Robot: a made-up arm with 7 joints. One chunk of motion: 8 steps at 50 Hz.
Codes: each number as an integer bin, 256 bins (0 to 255) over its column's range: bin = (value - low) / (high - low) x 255, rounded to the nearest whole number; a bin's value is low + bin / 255 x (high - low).
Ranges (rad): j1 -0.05..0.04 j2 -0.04..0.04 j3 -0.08..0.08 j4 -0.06..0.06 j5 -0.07..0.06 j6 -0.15..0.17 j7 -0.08..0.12
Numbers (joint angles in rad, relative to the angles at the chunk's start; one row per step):
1: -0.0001 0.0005 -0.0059 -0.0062 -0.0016 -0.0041 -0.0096
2: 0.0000 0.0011 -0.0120 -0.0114 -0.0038 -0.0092 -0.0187
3: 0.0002 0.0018 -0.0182 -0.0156 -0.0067 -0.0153 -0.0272
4: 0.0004 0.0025 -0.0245 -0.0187 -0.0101 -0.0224 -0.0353
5: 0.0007 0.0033 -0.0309 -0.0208 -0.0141 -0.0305 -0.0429
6: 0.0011 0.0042 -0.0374 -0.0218 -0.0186 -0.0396 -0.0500
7: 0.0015 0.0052 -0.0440 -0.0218 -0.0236 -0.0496 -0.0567
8: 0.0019 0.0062 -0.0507 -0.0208 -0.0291 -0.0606 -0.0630
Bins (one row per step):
1: 141 129 118 114 134 116 90
2: 142 131 108 103 130 112 78
3: 142 133 98 94 124 107 67
4: 143 135 88 88 117 102 57
5: 144 138 78 83 110 95 47
6: 145 141 68 81 101 88 38
7: 146 144 57 81 91 80 30
8: 147 147 47 83 80 71 22

